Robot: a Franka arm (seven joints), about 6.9 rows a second.
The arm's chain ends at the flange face. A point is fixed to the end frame.
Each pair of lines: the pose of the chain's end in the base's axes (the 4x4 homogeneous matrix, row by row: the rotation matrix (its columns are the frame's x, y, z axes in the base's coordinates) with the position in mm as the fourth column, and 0 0 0 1 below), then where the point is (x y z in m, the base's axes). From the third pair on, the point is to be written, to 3 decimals.
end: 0.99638 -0.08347 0.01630 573.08; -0.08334 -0.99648 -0.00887 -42.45; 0.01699 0.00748 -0.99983 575.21; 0 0 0 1
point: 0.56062 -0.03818 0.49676
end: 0.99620 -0.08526 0.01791 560.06; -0.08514 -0.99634 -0.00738 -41.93; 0.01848 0.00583 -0.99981 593.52; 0 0 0 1
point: 0.54774 -0.03752 0.51505
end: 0.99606 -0.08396 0.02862 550.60; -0.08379 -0.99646 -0.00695 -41.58; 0.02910 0.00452 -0.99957 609.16; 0 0 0 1
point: 0.539 -0.037 0.531
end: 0.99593 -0.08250 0.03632 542.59; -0.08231 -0.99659 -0.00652 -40.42; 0.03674 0.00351 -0.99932 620.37; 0 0 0 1
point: 0.532 -0.036 0.542
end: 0.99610 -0.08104 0.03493 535.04; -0.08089 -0.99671 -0.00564 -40.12; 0.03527 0.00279 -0.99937 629.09; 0 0 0 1
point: 0.524 -0.036 0.550
